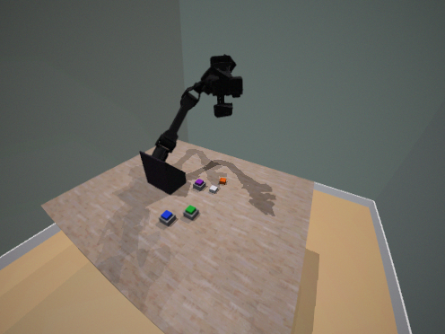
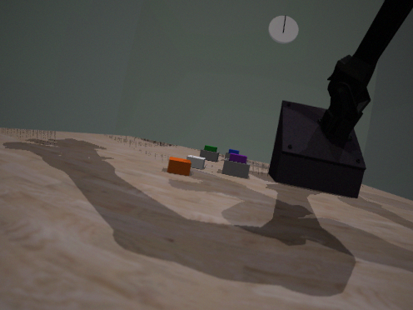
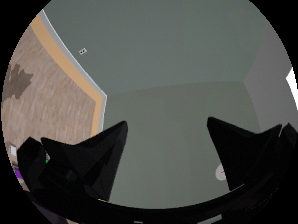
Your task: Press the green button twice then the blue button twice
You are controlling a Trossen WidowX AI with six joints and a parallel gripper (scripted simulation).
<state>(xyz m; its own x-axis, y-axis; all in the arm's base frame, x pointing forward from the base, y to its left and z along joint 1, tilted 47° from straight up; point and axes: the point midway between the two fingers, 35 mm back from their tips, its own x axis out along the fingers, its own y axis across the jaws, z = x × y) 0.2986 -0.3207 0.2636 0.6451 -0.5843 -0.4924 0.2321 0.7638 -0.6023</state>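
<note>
Now: the green button 120 mm behind my gripper tip, 80 mm to the right of it and 460 mm below it. Also, from my gripper tip: blue button (190 mm behind, 150 mm to the right, 460 mm below); then purple button (180 mm behind, 100 mm to the left, 460 mm below); then white block (100 mm behind, 100 mm to the left, 480 mm below).
</note>
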